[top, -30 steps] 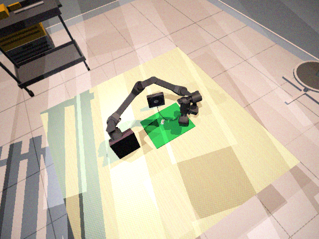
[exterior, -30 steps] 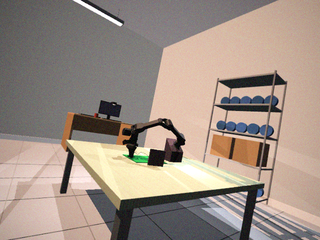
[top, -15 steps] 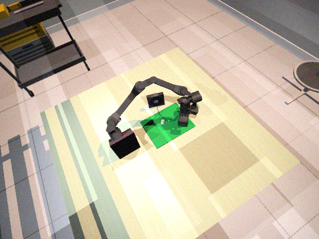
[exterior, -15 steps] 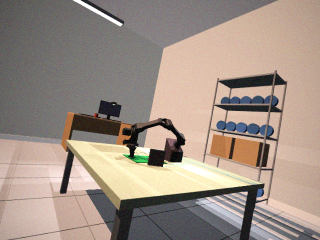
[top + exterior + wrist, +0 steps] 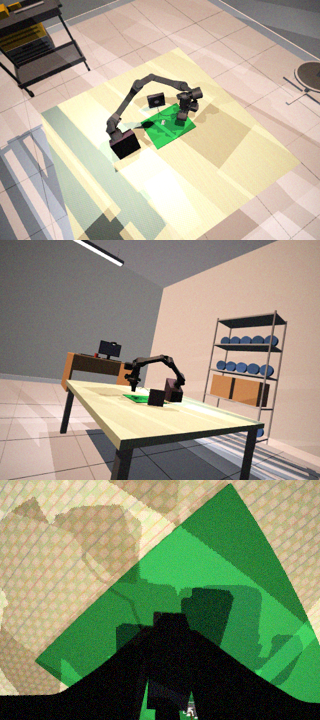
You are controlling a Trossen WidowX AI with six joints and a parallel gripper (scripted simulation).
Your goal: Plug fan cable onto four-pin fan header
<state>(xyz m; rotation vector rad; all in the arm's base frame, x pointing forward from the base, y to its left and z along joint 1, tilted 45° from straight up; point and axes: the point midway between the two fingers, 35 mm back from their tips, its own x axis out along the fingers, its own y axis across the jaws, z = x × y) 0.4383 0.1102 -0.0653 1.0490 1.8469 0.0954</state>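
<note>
Right now the fan header is 140 mm behind my gripper tip, 40 mm to the left of it and 60 mm below it. The rest, counted from my gripper tip: dark fan plug (10 mm behind, 10 mm above); then green board (120 mm behind, 10 mm to the left, 80 mm below); then dark fan block (130 mm behind, 190 mm to the left).
</note>
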